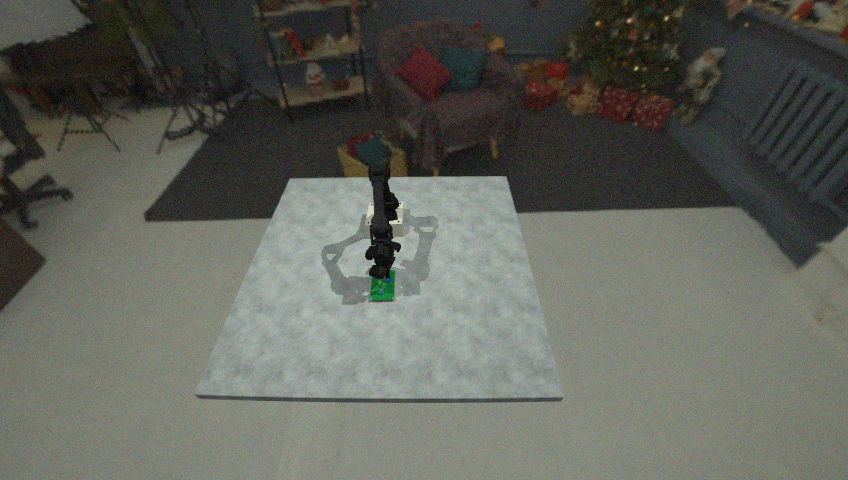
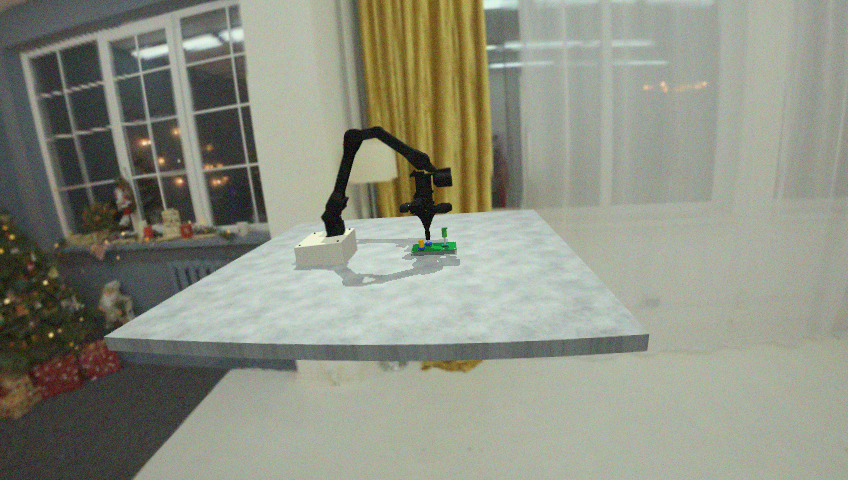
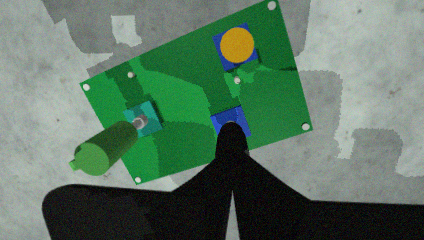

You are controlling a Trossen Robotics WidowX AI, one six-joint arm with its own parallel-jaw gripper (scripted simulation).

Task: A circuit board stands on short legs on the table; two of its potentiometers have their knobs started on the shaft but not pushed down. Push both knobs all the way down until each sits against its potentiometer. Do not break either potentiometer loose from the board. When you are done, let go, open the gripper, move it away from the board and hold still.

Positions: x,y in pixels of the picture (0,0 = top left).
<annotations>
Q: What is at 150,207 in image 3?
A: The gripper.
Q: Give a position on a green knob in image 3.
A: At 96,156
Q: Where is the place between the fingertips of the gripper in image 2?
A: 427,230
</annotations>
